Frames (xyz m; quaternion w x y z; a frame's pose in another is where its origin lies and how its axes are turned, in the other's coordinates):
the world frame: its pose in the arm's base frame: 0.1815 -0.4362 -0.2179 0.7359 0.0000 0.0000 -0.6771
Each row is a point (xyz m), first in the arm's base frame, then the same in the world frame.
Working: the arm's base frame: its pose in the world frame: -0.4498 -0.1446 0.2179 0.7359 0.0000 0.0000 0.6771

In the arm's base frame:
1: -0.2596 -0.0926 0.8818
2: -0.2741 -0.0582 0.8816
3: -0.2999 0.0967 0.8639
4: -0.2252 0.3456 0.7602
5: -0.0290 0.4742 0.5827
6: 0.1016 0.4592 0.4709
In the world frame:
1: -0.3791 -0.4110 1.0997
2: -0.4145 -0.4226 1.0995
3: -0.5711 -0.4355 1.0818
4: -0.8129 -0.3403 0.9781
5: -0.9247 -0.1341 0.8006
6: -0.8989 -0.0052 0.6888

